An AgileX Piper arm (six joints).
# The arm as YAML. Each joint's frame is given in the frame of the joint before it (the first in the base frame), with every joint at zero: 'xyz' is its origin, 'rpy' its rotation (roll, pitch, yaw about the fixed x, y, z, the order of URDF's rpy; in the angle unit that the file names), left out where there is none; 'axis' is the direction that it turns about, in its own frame. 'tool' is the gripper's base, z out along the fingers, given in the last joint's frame.
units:
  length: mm
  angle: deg
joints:
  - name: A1
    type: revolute
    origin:
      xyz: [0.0, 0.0, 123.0]
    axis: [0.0, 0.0, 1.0]
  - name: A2
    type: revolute
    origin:
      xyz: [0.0, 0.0, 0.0]
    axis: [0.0, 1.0, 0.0]
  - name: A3
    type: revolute
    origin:
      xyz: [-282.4, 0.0, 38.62]
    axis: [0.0, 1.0, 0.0]
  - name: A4
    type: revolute
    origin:
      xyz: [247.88, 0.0, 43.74]
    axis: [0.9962, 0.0, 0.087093]
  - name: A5
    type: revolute
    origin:
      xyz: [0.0, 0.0, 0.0]
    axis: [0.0, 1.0, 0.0]
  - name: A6
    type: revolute
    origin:
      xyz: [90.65, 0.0, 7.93]
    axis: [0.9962, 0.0, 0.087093]
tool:
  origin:
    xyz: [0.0, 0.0, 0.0]
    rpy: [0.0, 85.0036, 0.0]
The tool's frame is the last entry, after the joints.
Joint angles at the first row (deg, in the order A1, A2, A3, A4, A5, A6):
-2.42, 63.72, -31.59, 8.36, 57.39, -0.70
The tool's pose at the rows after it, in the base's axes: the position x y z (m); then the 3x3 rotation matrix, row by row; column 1 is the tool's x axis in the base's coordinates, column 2 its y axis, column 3 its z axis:
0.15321 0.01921 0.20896; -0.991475 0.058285 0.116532; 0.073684 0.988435 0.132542; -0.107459 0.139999 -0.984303
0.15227 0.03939 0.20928; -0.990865 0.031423 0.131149; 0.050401 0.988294 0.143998; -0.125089 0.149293 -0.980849
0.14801 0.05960 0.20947; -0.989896 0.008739 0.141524; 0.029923 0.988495 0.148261; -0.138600 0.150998 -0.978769
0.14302 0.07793 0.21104; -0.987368 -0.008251 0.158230; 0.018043 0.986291 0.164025; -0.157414 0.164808 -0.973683
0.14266 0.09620 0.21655; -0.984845 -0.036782 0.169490; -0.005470 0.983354 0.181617; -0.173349 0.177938 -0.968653
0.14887 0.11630 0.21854; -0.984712 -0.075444 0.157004; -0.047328 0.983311 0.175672; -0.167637 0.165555 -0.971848
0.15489 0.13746 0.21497; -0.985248 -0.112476 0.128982; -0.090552 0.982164 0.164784; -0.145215 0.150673 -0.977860
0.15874 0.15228 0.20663; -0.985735 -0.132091 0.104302; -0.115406 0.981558 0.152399; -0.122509 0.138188 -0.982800
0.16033 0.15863 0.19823; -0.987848 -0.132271 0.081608; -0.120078 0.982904 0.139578; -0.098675 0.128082 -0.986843
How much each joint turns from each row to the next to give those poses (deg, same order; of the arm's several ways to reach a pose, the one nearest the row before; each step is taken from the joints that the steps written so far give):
5.29, 0.00, 0.00, 0.41, -1.33, 2.91
7.74, 0.00, 0.00, -0.44, -1.90, 6.40
8.23, 0.00, 0.00, -1.48, -1.62, 7.67
7.26, 0.00, -0.27, -1.10, -1.67, 6.95
5.95, 1.19, -1.98, -0.97, -0.76, 4.97
4.65, 3.93, -3.23, -1.26, -0.19, 2.98
3.85, 4.86, -2.98, -0.40, -0.38, 1.70
2.29, 4.02, -1.47, 0.01, -1.08, 0.93
0.82, 2.48, -0.25, 0.33, -0.80, 0.42

